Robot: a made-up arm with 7 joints.
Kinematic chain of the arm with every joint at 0, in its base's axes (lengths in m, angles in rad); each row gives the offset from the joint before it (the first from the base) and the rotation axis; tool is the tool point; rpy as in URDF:
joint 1: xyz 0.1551 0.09 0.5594 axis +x
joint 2: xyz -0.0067 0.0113 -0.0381 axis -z
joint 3: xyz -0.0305 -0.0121 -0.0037 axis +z
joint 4: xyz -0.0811 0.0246 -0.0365 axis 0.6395 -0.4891 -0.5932
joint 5: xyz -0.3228 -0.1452 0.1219 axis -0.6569 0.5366 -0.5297
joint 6: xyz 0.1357 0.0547 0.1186 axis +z
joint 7: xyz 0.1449 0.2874 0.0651 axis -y
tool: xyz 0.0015 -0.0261 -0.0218 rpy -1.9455 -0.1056 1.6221
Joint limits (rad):
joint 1: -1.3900..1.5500
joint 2: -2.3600..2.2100
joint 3: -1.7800..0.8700
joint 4: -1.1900..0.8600
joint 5: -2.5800..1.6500
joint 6: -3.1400..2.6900
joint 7: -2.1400..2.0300
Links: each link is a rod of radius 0.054 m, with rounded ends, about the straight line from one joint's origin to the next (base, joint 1, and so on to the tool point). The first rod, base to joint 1, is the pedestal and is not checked.
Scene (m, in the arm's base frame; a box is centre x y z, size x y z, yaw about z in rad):
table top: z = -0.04
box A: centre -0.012 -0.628 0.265 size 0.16 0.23 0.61 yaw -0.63
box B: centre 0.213 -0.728 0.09 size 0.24 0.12 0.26 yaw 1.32
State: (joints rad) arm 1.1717 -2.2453 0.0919 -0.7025 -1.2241 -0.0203 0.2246
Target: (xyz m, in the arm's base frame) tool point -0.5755 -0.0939 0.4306
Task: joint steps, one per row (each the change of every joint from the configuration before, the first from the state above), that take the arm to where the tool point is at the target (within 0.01 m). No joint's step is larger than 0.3 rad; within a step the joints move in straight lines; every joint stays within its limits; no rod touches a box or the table.
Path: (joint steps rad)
1: 0.0146 -0.0191 -0.0746 0.2604 0.2430 0.0041 -0.1569
2: 0.0146 -0.0191 -0.0745 0.2604 0.2429 0.0040 -0.1568
3: 0.0147 -0.0191 -0.0746 0.2604 0.2430 0.0041 -0.1569
4: 0.0146 -0.0192 -0.0746 0.2605 0.2430 0.0041 -0.1568
5: 0.0146 -0.0191 -0.0746 0.2604 0.2429 0.0040 -0.1569
6: 0.0146 -0.0191 -0.0745 0.2604 0.2430 0.0041 -0.1569
7: 0.0581 0.1512 -0.0858 -0.1700 -0.2639 0.0800 0.1555
8: 0.0582 0.1511 -0.0858 -0.1700 -0.2639 0.0799 0.1555
9: 0.0581 0.1512 -0.0858 -0.1699 -0.2638 0.0800 0.1555
10: 0.0581 0.1512 -0.0857 -0.1700 -0.2639 0.0800 0.1555
11: 0.0581 0.1511 -0.0858 -0.1700 -0.2639 0.0799 0.1555
12: -0.0562 0.1841 -0.1037 0.2383 -0.0266 0.2056 0.0388
13: -0.0563 0.1840 -0.1037 0.2383 -0.0265 0.2055 0.0387

